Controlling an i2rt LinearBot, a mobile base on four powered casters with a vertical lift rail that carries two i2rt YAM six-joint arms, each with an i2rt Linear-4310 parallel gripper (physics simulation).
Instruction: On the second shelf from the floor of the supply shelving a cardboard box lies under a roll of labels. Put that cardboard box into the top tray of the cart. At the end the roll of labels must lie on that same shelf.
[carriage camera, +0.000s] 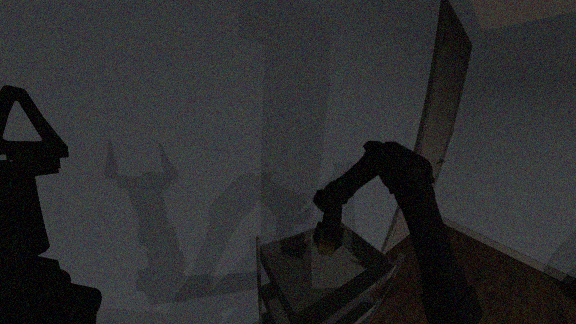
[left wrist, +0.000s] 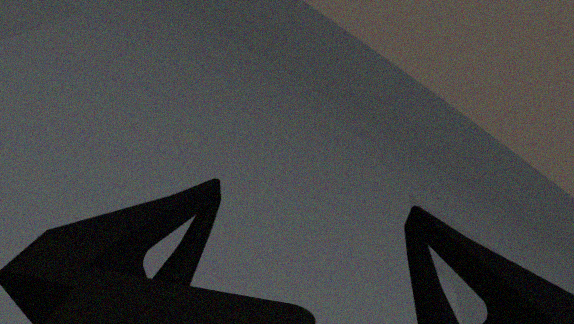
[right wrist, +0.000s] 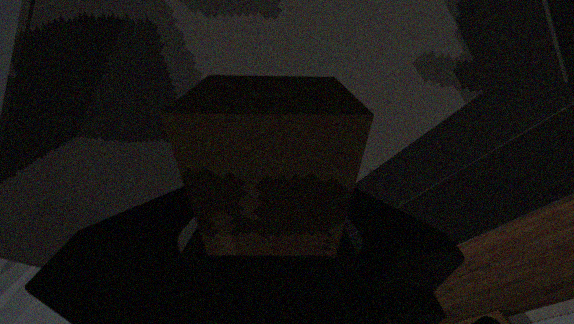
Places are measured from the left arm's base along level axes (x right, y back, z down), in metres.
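Where they show: left gripper, fingertip midpoint: (left wrist: 312, 202); right gripper, fingertip midpoint: (carriage camera: 325, 249).
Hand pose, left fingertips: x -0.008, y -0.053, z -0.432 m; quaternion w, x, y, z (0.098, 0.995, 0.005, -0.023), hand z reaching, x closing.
Note:
After its pixels a point has its place.
The cardboard box (carriage camera: 327, 245) @[x 0.527, y -0.347, z 0.041 m] (right wrist: 270, 145) @[x 0.554, y -0.420, z 0.040 m] is brown and dim, held over the inside of the cart's top tray (carriage camera: 345, 290) @[x 0.592, y -0.248, z 0.166 m] (right wrist: 475, 132) @[x 0.717, y -0.289, z 0.166 m]. The grey tray floor shows beyond the box in the right wrist view, with dark shadows apart from it; the exact gap is hard to tell. My right gripper (carriage camera: 327, 242) @[x 0.535, y -0.374, z 0.088 m] (right wrist: 274, 175) @[x 0.535, y -0.374, z 0.088 m] points down and is shut on the box, one finger on each side. My left gripper (left wrist: 312, 202) @[x -0.008, y -0.053, z -0.432 m] is wide open and empty, raised at the far left of the carriage view. The roll of labels and the supply shelving do not show.
The cart stands by the grey wall (carriage camera: 200, 100) @[x 0.117, y -0.345, z -0.434 m] (left wrist: 250, 125) @[x -0.131, y -0.224, z -0.717 m]. Brown wooden floor (carriage camera: 400, 295) @[x 1.318, y -0.551, z 0.828 m] (right wrist: 520, 250) @[x 1.700, y 1.532, z 0.828 m] shows right of the cart. A tall brown door-like panel (carriage camera: 445, 90) @[x 1.674, y -1.083, z -0.737 m] stands behind my right arm. Arm shadows fall on the wall.

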